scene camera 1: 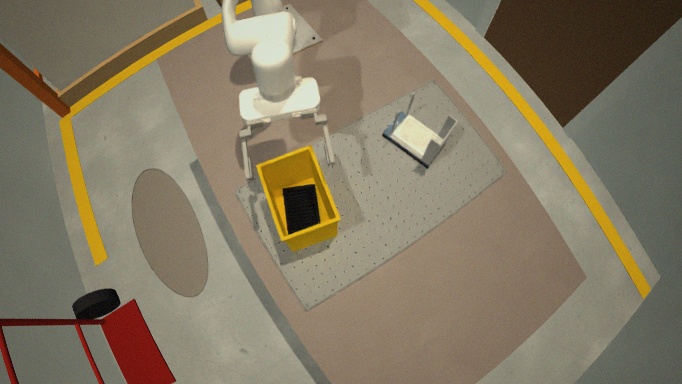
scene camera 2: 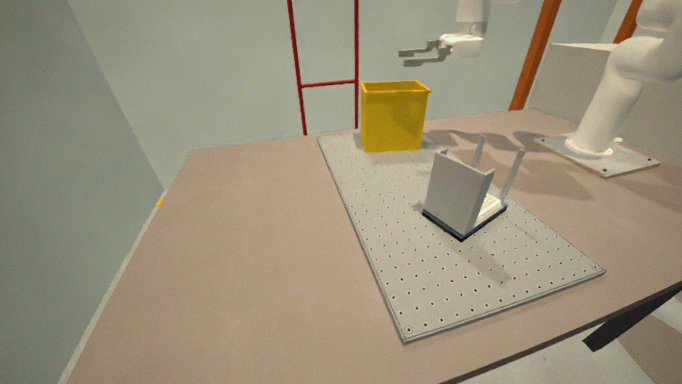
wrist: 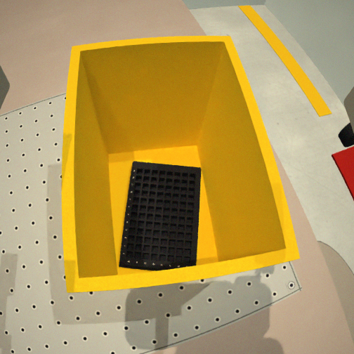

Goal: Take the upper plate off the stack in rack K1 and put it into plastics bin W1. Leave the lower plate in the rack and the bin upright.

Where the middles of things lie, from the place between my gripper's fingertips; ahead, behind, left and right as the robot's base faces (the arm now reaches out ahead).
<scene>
I see the yellow bin W1 (scene camera 2: 392,112) 20 mm ahead of my hand and 160 mm below it. The rest, counted from my hand: cream plate (scene camera 1: 411,133) (50 mm behind, 370 mm to the left, 230 mm below); then black plate (scene camera 1: 301,207) (10 mm ahead, 240 mm below).
</scene>
